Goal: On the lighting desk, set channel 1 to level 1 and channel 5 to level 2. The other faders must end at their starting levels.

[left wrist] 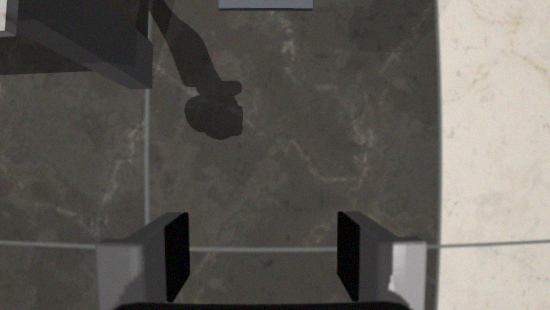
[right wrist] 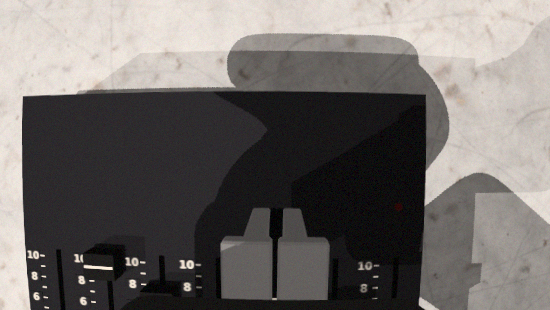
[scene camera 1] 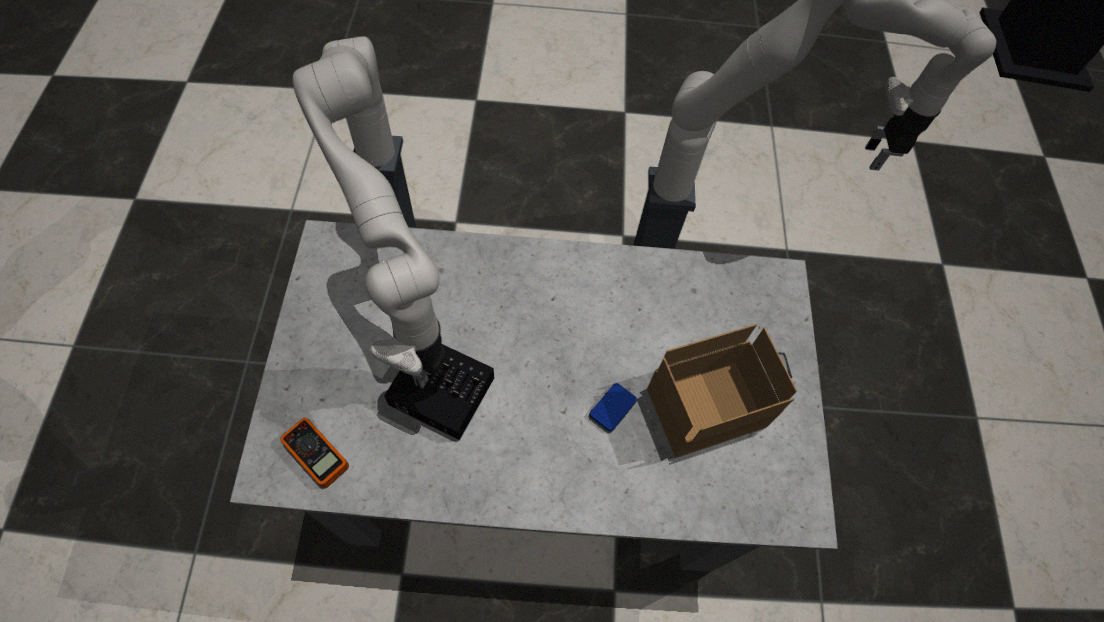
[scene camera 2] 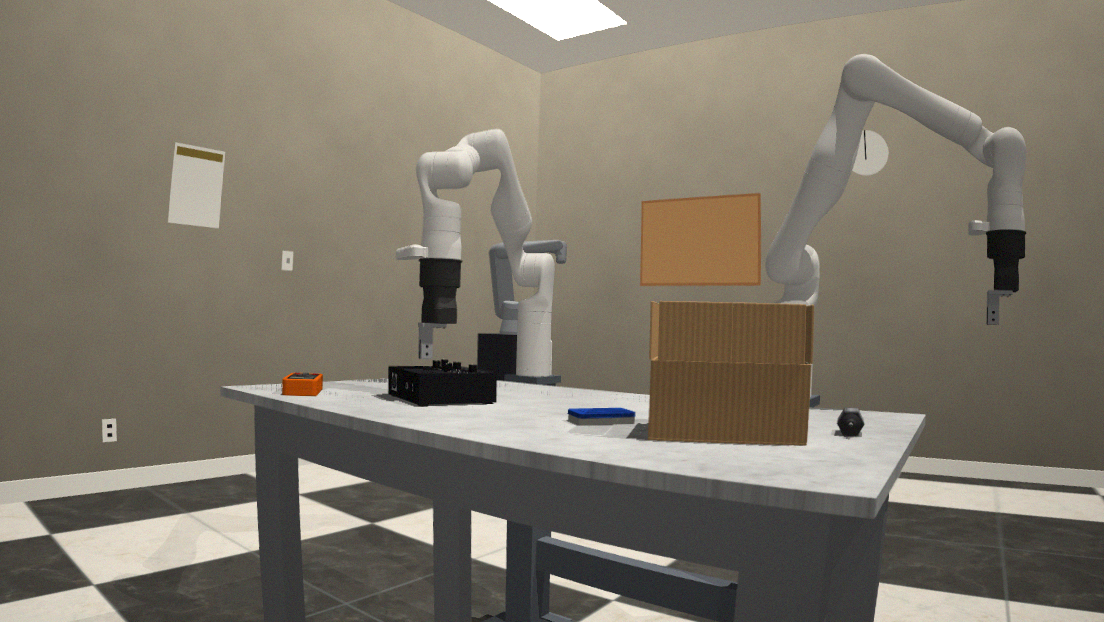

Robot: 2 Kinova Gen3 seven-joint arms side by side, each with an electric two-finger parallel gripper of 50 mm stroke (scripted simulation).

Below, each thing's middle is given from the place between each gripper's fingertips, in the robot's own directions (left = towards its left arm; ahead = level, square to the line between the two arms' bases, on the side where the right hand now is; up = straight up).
Right now my right hand (scene camera 2: 425, 358) is 10 mm short of the channel 2 fader (right wrist: 106, 264), 70 mm to the right of it and 20 mm above it. Also, from my right hand: blue block (scene camera 1: 611, 409) 20 mm behind, 370 mm to the left, 80 mm below.
I see my left gripper (scene camera 2: 992, 324) 600 mm short of the blue block, 530 mm to the left of it and 170 mm above it. The rest, counted from my left hand: channel 2 fader: 830 mm to the right, 630 mm ahead, 110 mm below.
